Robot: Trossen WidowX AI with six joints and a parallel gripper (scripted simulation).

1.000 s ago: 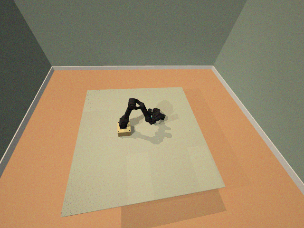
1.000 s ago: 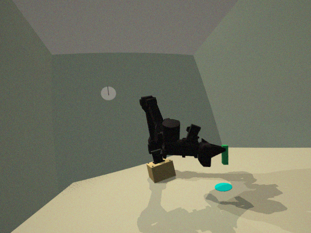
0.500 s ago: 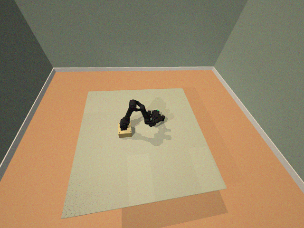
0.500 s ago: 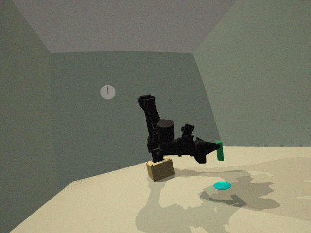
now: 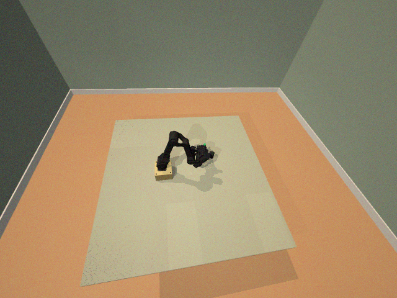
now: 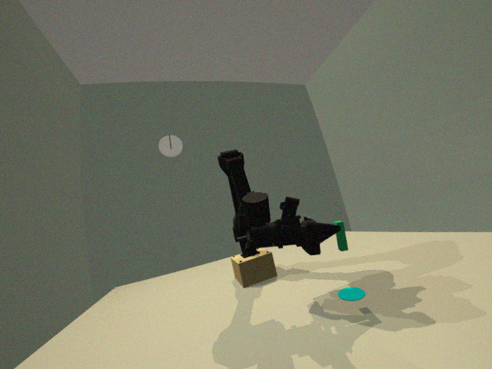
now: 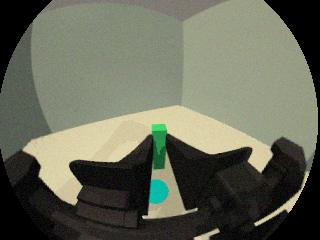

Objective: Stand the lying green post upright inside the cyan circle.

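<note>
Right now the cyan circle is 1 cm behind my gripper tip and 16 cm below it. Also, from my gripper tip: green post (2 cm below).
</note>
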